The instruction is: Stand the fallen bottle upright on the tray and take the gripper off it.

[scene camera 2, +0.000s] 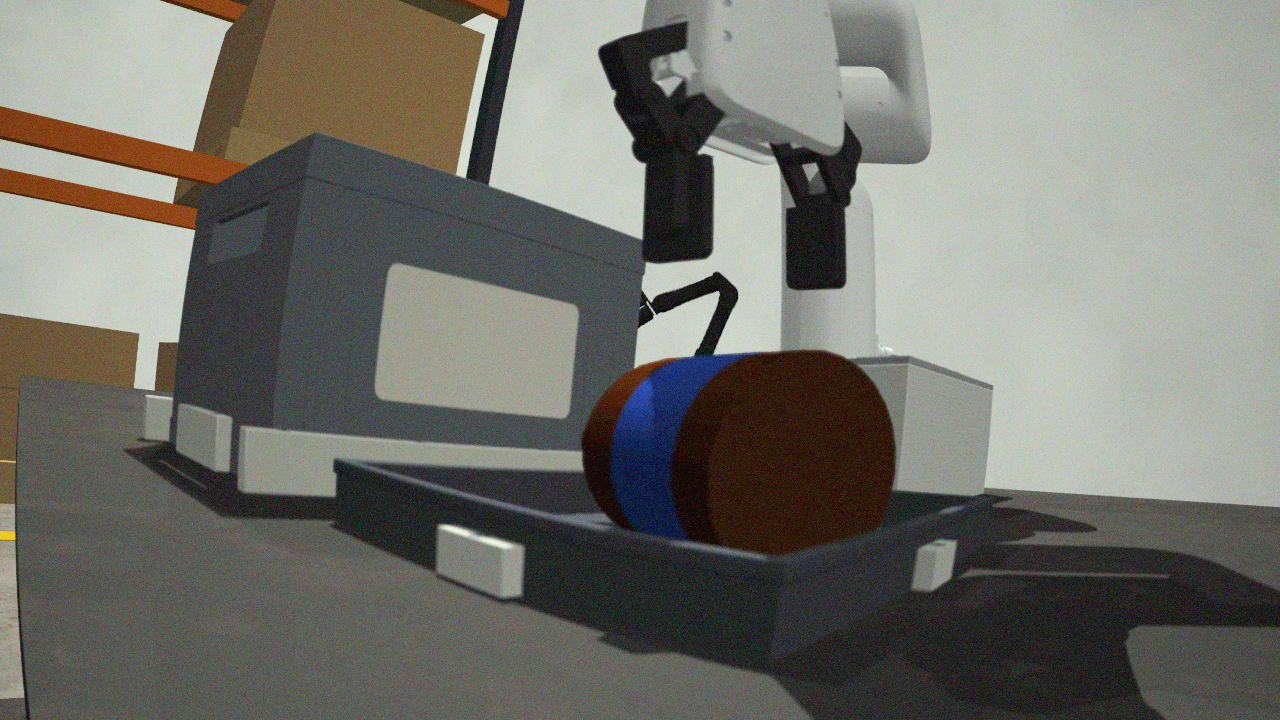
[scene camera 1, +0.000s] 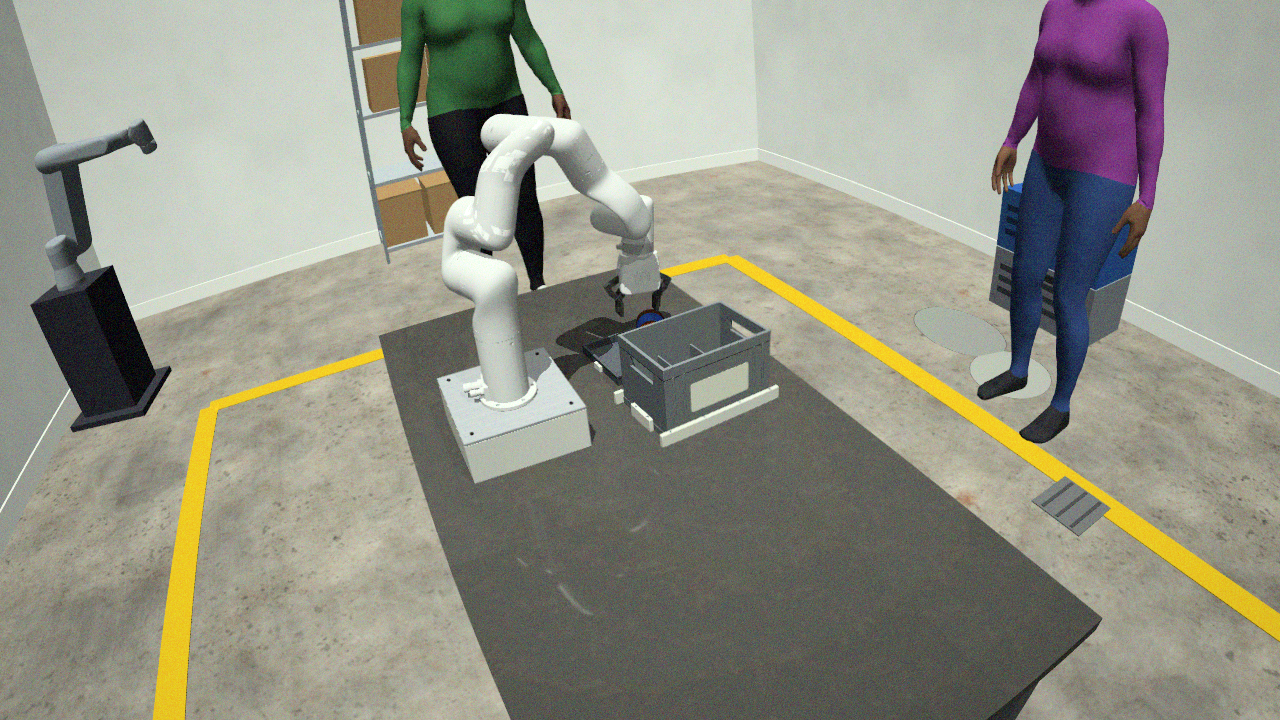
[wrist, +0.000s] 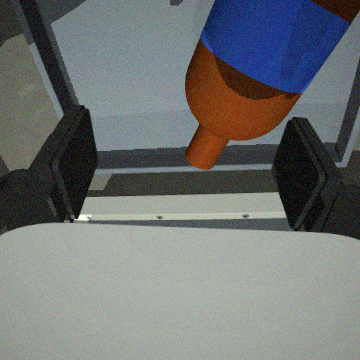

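Pixels of known places: gripper, between the fingertips: (scene camera 2: 754, 276) (scene camera 1: 638, 312) (wrist: 187, 137); arm's base, origin of its link: (scene camera 1: 508, 393).
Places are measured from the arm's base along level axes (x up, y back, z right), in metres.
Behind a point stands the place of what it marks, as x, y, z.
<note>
The bottle (scene camera 1: 649, 317) @[-0.029, -0.393, -0.266] (scene camera 2: 742, 447) @[-0.059, -0.432, -0.306] (wrist: 270, 45) @[-0.029, -0.389, -0.267] is orange-brown with a blue band. It lies on its side in the shallow dark tray (scene camera 2: 626, 573) @[-0.093, -0.471, -0.308] (wrist: 130, 90) @[-0.103, -0.305, -0.194]. In the wrist view its neck points down and slightly left, over the tray's lower wall; its base end runs out of view at the upper right. In scene camera 1 the crate hides part of the tray. My gripper (scene camera 1: 639, 308) @[0.009, -0.356, -0.232] (scene camera 2: 746, 268) @[0.009, -0.356, -0.232] (wrist: 187, 137) @[0.009, -0.356, -0.232] is open and empty, pointing down above the bottle. In the wrist view the neck shows between the two fingers, nearer the middle, with neither finger touching it.
A grey divided crate (scene camera 1: 675, 402) @[-0.016, -0.324, 0.142] (scene camera 2: 340, 268) @[0.003, -0.491, -0.091] stands close beside the tray, taller than it, with white rails (scene camera 1: 720, 416) @[-0.089, -0.428, 0.127] (scene camera 2: 304, 461) @[-0.091, -0.505, -0.107] around its foot. Small white blocks (scene camera 2: 478, 561) @[-0.099, -0.490, -0.265] sit against the tray. The arm's base box (scene camera 1: 528, 438) @[-0.039, -0.019, 0.121] (scene camera 2: 948, 429) @[-0.044, 0.002, -0.143] is nearby. Two people stand beyond the table.
</note>
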